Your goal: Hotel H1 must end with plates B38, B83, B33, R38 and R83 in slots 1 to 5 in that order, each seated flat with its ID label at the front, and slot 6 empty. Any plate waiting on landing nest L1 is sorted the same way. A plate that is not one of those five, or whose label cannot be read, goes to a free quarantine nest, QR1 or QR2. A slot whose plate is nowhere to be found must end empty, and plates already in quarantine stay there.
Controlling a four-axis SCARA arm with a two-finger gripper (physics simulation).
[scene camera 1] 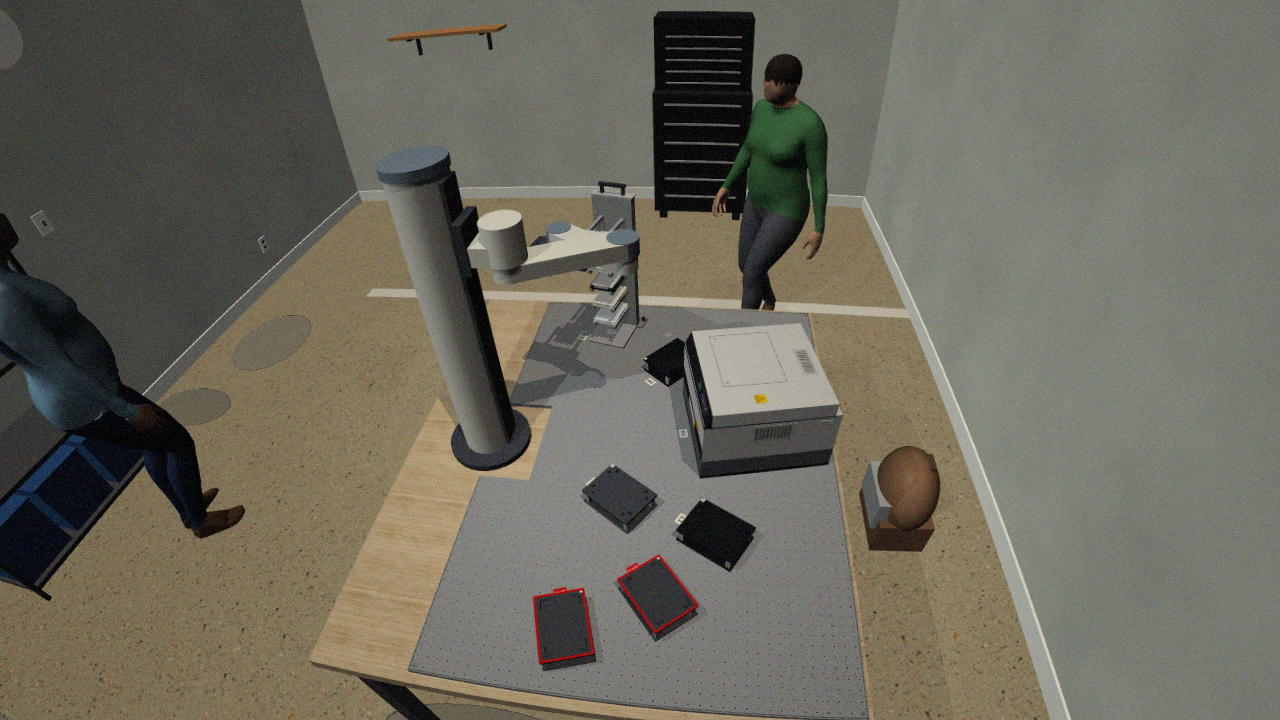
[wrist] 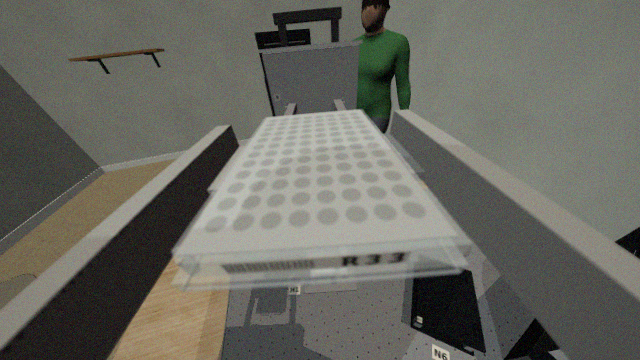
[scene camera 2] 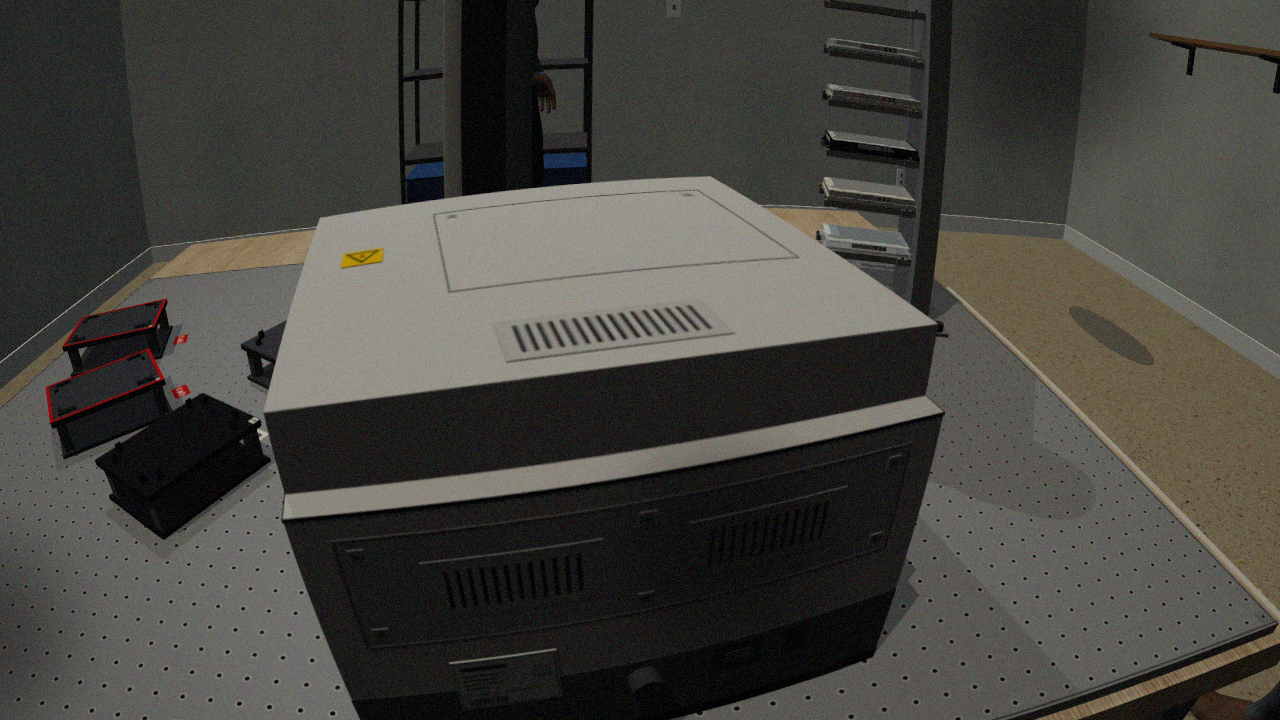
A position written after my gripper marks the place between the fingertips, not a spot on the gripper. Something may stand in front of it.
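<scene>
I can see my own gripper [wrist: 313,132]. A hotel H1 [wrist: 312,78] is there for me to see as well, and so is a black nest N6 [wrist: 450,301].
</scene>
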